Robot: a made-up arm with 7 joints. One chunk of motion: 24 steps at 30 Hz.
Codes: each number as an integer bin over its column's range. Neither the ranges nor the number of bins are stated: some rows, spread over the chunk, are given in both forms.
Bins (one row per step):
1: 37 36 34 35 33 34
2: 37 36 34 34 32 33
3: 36 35 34 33 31 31
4: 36 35 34 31 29 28
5: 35 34 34 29 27 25
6: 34 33 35 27 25 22
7: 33 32 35 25 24 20
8: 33 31 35 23 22 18
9: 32 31 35 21 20 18
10: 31 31 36 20 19 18
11: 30 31 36 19 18 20
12: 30 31 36 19 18 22
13: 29 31 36 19 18 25
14: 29 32 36 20 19 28
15: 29 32 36 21 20 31
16: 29 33 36 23 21 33
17: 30 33 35 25 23 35
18: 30 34 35 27 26 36
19: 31 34 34 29 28 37
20: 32 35 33 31 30 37
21: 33 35 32 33 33 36
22: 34 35 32 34 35 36
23: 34 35 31 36 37 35
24: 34 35 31 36 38 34
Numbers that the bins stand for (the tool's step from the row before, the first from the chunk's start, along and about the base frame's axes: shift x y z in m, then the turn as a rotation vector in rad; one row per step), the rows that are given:
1: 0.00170 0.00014 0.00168 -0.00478 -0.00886 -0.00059
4: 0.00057 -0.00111 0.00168 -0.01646 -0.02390 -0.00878
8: -0.00281 -0.00613 0.00256 -0.03983 -0.05024 -0.02243
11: -0.00619 -0.00613 0.00343 -0.05151 -0.06529 -0.01970
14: -0.00732 -0.00487 0.00343 -0.04859 -0.06152 -0.00878
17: -0.00619 -0.00362 0.00256 -0.03398 -0.04648 0.00078
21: -0.00281 -0.00111 -0.00006 -0.01062 -0.00886 0.00214
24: -0.00168 -0.00111 -0.00094 -0.00186 0.00995 -0.00059
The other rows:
2: 0.00170 0.00014 0.00168 -0.00770 -0.01262 -0.00195
3: 0.00057 -0.00111 0.00168 -0.01062 -0.01638 -0.00468
5: -0.00056 -0.00237 0.00168 -0.02230 -0.03143 -0.01287
6: -0.00168 -0.00362 0.00256 -0.02814 -0.03895 -0.01697
7: -0.00281 -0.00487 0.00256 -0.03398 -0.04271 -0.01970
9: -0.00394 -0.00613 0.00256 -0.04567 -0.05776 -0.02243
10: -0.00506 -0.00613 0.00343 -0.04859 -0.06152 -0.02243
12: -0.00619 -0.00613 0.00343 -0.05151 -0.06529 -0.01697
13: -0.00732 -0.00613 0.00343 -0.05151 -0.06529 -0.01287
15: -0.00732 -0.00487 0.00343 -0.04567 -0.05776 -0.00468
16: -0.00732 -0.00362 0.00343 -0.03983 -0.05400 -0.00195
18: -0.00619 -0.00237 0.00256 -0.02814 -0.03519 0.00214
19: -0.00506 -0.00237 0.00168 -0.02230 -0.02767 0.00351
20: -0.00394 -0.00111 0.00081 -0.01646 -0.02014 0.00351
22: -0.00168 -0.00111 -0.00006 -0.00770 -0.00133 0.00214
23: -0.00168 -0.00111 -0.00094 -0.00186 0.00619 0.00078

